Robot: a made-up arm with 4 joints. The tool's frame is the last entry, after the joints.
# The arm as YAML. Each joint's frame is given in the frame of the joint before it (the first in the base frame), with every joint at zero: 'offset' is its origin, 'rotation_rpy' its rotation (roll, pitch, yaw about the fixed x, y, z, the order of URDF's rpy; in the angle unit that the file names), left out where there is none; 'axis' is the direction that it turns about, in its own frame. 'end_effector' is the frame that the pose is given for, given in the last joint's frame.
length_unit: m
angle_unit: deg
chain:
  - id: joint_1
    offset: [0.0, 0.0, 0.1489]
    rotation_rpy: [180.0, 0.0, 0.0]
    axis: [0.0, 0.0, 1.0]
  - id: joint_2
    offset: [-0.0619, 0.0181, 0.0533]
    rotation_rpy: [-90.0, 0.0, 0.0]
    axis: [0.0, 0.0, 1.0]
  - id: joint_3
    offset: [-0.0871, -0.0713, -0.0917]
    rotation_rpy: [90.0, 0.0, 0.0]
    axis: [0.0, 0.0, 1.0]
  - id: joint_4
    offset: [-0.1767, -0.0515, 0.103]
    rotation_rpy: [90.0, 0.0, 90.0]
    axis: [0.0, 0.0, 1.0]
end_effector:
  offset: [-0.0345, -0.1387, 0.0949]
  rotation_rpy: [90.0, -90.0, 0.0]
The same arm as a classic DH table. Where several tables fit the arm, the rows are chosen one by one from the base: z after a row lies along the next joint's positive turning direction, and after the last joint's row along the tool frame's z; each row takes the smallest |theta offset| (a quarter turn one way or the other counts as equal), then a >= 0, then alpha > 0; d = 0 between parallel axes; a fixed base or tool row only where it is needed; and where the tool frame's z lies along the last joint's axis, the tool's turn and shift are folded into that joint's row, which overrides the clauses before.
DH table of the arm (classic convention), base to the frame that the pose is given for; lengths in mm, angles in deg. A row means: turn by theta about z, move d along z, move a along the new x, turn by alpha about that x. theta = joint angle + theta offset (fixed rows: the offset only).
base (fixed): theta offset 0; d 0; a 0; alpha 180
joint_1: theta offset 0; d -95.6; a -61.9; alpha -90
joint_2: theta offset 0; d -73.6; a -87.1; alpha 90
joint_3: theta offset -90; d 174.3; a 51.5; alpha -90
joint_4: theta offset 0; d -81.8; a 34.5; alpha -90
tool (fixed): theta offset -90; d 138.7; a 0; alpha 0

